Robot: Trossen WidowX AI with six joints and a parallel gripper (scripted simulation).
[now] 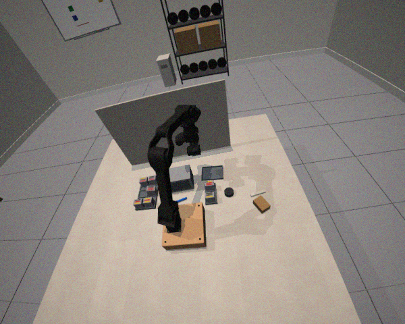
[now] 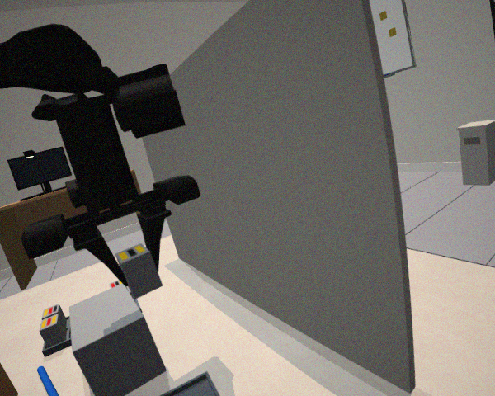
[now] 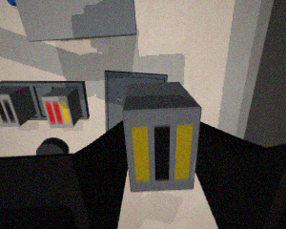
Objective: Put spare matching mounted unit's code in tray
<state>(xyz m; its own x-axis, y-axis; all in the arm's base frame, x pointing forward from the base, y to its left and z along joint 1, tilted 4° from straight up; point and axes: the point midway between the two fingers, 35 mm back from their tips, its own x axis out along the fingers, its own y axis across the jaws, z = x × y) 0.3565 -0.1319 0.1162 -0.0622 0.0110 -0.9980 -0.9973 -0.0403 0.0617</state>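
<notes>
The flat grey tray is 2 cm behind my gripper tip, 6 cm to the right of it and 17 cm below it. From my gripper tip the other things lie so: grey spare block 2 cm above; tall grey panel 18 cm ahead, 15 cm to the left, 5 cm above; grey mounted unit 7 cm behind, 14 cm to the left, 12 cm below.
</notes>
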